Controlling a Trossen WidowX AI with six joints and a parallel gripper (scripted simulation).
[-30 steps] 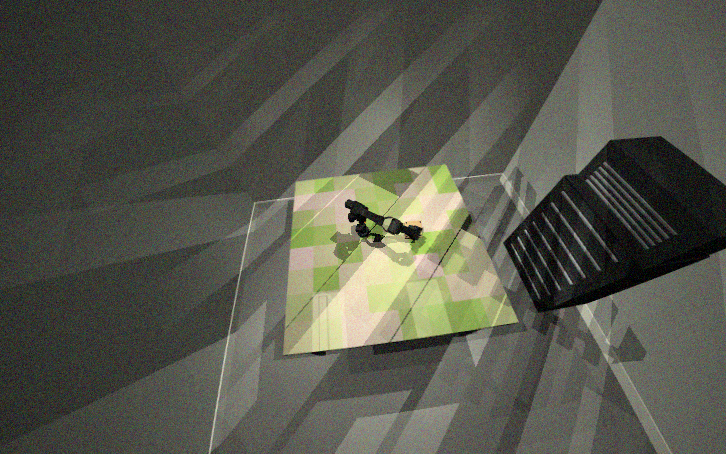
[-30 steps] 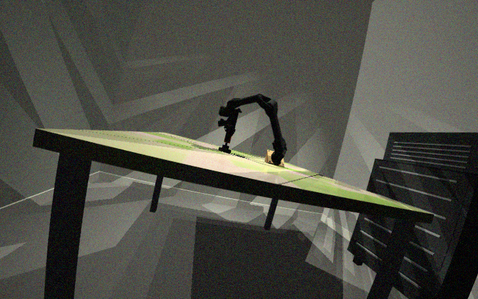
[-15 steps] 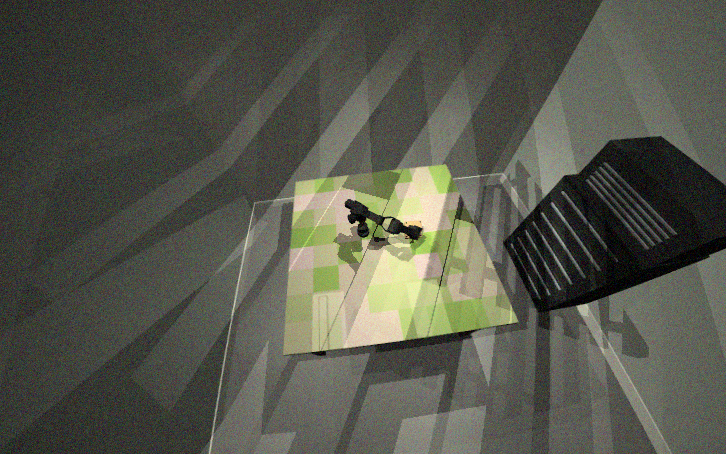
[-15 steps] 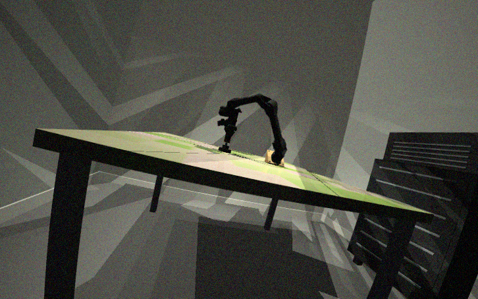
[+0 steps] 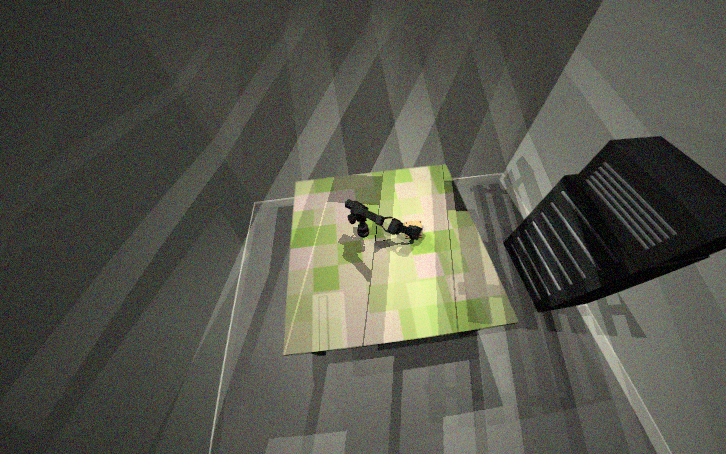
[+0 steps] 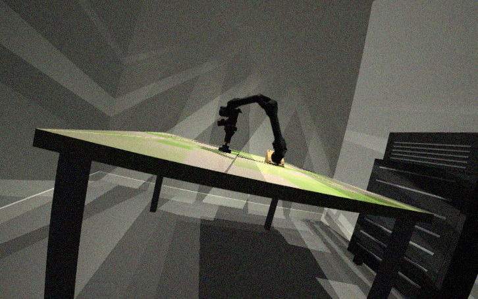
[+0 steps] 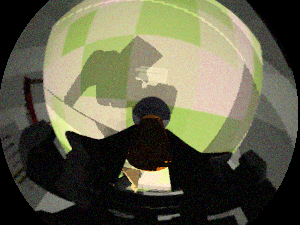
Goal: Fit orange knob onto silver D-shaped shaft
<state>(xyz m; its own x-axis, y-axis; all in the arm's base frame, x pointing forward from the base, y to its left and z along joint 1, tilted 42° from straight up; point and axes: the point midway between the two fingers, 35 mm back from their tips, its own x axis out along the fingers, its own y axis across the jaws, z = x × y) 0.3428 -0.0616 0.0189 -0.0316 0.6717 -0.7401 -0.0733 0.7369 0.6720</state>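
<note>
The orange knob lies 30 mm above my gripper tip. Also, from my gripper tip: round dark pedestal (40 mm below).
</note>
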